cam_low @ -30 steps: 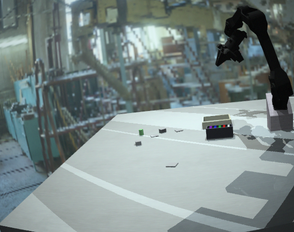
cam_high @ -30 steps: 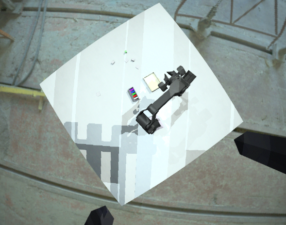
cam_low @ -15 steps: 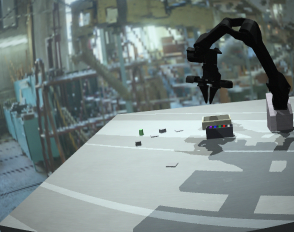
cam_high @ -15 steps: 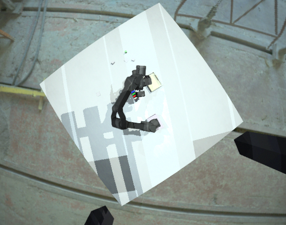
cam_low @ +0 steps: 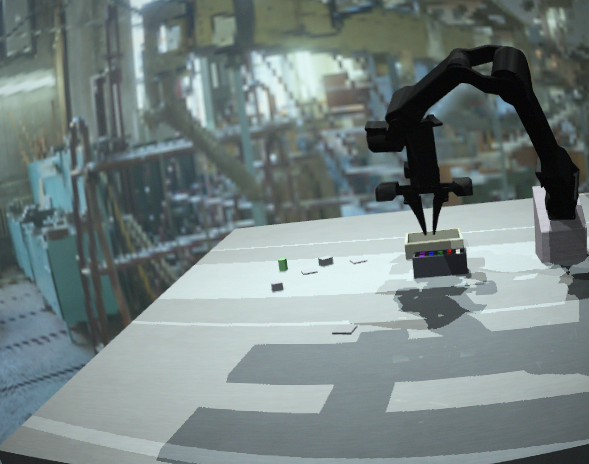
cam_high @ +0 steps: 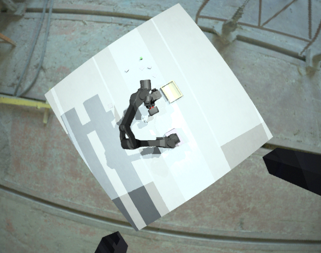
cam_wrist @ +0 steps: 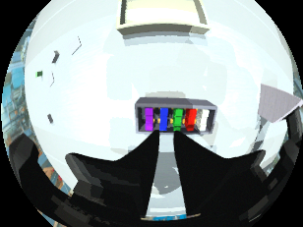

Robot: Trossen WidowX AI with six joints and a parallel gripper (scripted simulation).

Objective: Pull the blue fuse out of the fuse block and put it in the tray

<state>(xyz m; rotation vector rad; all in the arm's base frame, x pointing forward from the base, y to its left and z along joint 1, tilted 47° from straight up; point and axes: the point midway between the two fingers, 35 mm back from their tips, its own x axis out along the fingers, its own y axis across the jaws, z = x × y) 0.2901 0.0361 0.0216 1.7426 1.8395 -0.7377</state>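
Right now my gripper tip is 50 mm above the blue fuse. Round my gripper tip: cream tray: 180 mm to the right, 70 mm below.
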